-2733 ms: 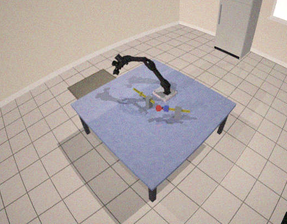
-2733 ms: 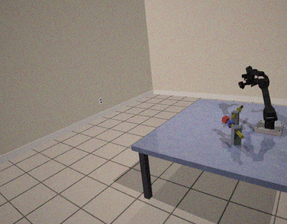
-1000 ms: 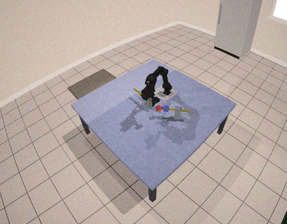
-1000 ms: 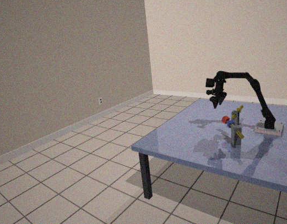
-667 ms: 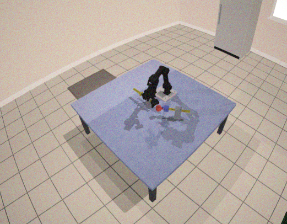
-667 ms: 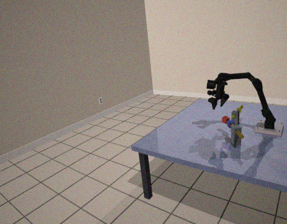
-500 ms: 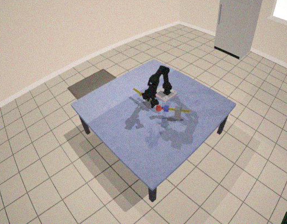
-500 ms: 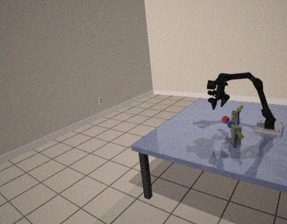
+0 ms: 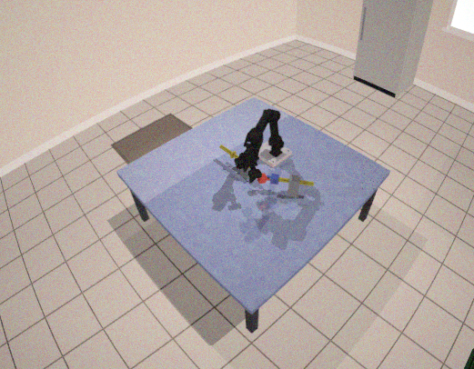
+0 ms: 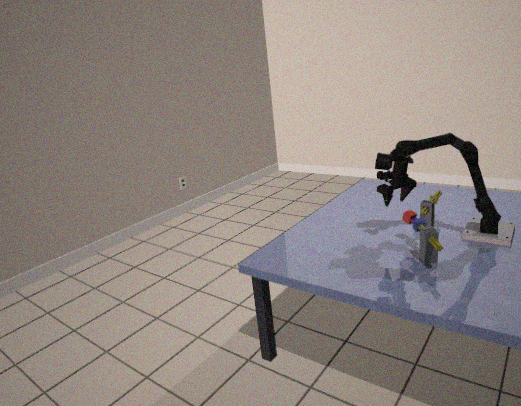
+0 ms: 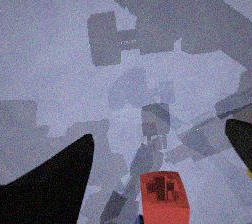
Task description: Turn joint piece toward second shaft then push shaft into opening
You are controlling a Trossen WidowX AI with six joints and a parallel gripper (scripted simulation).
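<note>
My gripper tip is 80 mm past the red joint piece, 40 mm to the right of it and 40 mm above it.
</note>
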